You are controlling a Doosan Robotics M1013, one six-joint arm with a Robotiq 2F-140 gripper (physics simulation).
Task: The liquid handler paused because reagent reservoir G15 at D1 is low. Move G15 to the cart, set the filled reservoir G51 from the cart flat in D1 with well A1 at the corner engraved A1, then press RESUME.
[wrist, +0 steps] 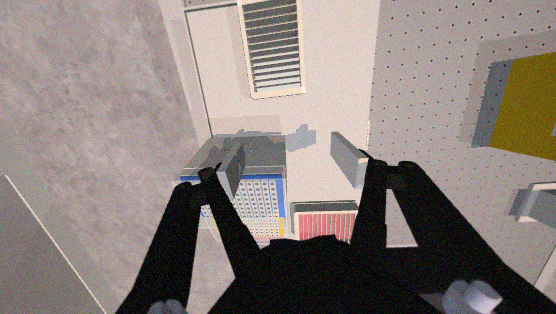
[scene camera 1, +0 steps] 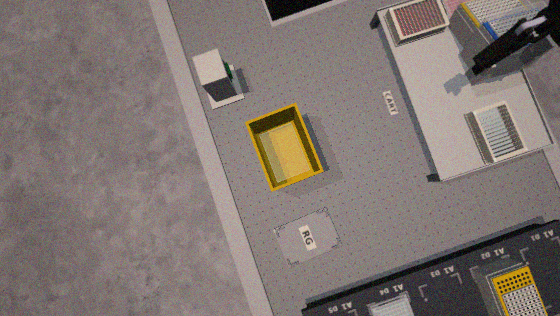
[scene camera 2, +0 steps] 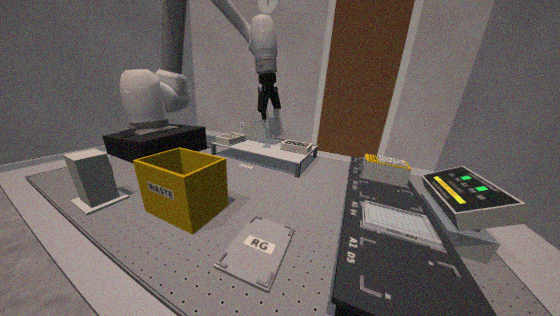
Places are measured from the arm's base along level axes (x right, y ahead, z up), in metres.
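Where they show: gripper, fingertip midpoint: [wrist: 287,147] [scene camera 1: 496,69] [scene camera 2: 272,125]; arm's base, link origin: [scene camera 2: 152,131].
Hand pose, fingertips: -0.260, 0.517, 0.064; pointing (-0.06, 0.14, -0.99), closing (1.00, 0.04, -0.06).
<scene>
Things, the pixels of their centre, and the offset from my fingertips, as dx, dy, dz. "spot": a spot on its surface instead. Level surfaces: height alone.
- cart, body centre: [wrist: 287,144] [scene camera 1: 456,79] [scene camera 2: 266,149] -0.002, -0.027, -0.125
- red-lined reservoir, body centre: [wrist: 324,223] [scene camera 1: 416,20] [scene camera 2: 231,138] +0.067, -0.189, -0.082
- pale reservoir with slats, body centre: [wrist: 274,51] [scene camera 1: 495,132] [scene camera 2: 296,146] -0.013, +0.126, -0.082
- blue-rimmed tip box, body centre: [wrist: 237,199] [scene camera 1: 521,28] -0.068, -0.063, +0.016
- D1 label, surface spot: [scene camera 1: 542,235] spot: -0.042, +0.385, -0.097
- dark deck, surface height: dz -0.098
- grey block, body centre: [scene camera 1: 217,78] [scene camera 2: 93,178] +0.574, -0.202, -0.093
- green button, body centre: [scene camera 1: 227,71] +0.545, -0.203, -0.078
- yellow-rimmed tip box, body centre: [wrist: 247,222] [scene camera 1: 494,8] -0.076, -0.139, -0.030
- yellow waste bin, body centre: [scene camera 1: 284,150] [scene camera 2: 185,185] +0.470, +0.019, -0.090
- RG plate, body centre: [scene camera 2: 259,244] [scene camera 1: 307,237] +0.477, +0.240, -0.151
- yellow tip box, body centre: [scene camera 1: 510,296] [scene camera 2: 383,168] +0.097, +0.471, -0.066
- clear plate, body centre: [scene camera 2: 396,221] +0.345, +0.478, -0.091
- screen, surface spot: [scene camera 2: 470,187] spot: +0.232, +0.626, -0.025
On the cart [scene camera 1: 430,115] [scene camera 2: 265,156] [wrist: 332,75] stand a red-lined reservoir [scene camera 1: 419,21] [wrist: 326,226] and a pale reservoir with slats [scene camera 1: 500,131] [scene camera 2: 296,145] [wrist: 275,50]. No G15 or G51 label is readable. My gripper [scene camera 1: 475,68] [scene camera 2: 270,112] [wrist: 287,147] is open and empty above the cart, between the two reservoirs. In the wrist view its left finger overlaps a blue-rimmed tip box [wrist: 265,200]; contact cannot be told. The D1 label [scene camera 1: 542,235] shows on the dark deck [scene camera 1: 445,300] [scene camera 2: 410,270]. A grey block [scene camera 1: 212,67] [scene camera 2: 92,177] carries a green button [scene camera 1: 228,70].
A yellow-rimmed tip box [scene camera 1: 492,9] stands beside the blue one. A yellow waste bin [scene camera 1: 285,150] [scene camera 2: 182,190] [wrist: 530,105] stands between the block and the RG plate [scene camera 1: 320,250] [scene camera 2: 245,262]. The deck bears a yellow tip box [scene camera 1: 520,297] [scene camera 2: 387,171] and a clear plate [scene camera 2: 400,220]. A screen [scene camera 2: 470,187] stands behind.
</scene>
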